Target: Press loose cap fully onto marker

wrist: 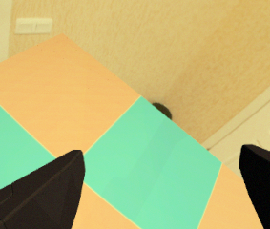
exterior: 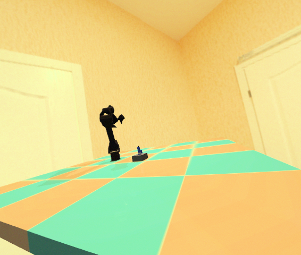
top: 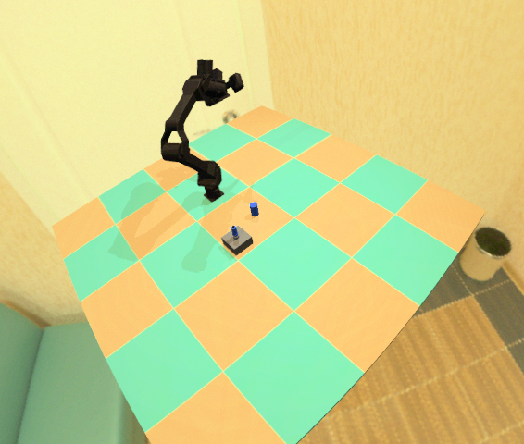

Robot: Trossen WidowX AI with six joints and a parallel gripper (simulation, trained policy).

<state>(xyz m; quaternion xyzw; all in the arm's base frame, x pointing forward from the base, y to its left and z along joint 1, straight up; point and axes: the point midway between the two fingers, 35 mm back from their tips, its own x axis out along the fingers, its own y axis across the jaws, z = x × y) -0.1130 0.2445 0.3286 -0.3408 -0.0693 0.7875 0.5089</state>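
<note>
My gripper tip is 330 mm short of the blue cap, 290 mm above it and 230 mm to the left of it. Also, from my gripper tip: dark grey holder block 400 mm ahead, 360 mm to the right, 300 mm below.
</note>
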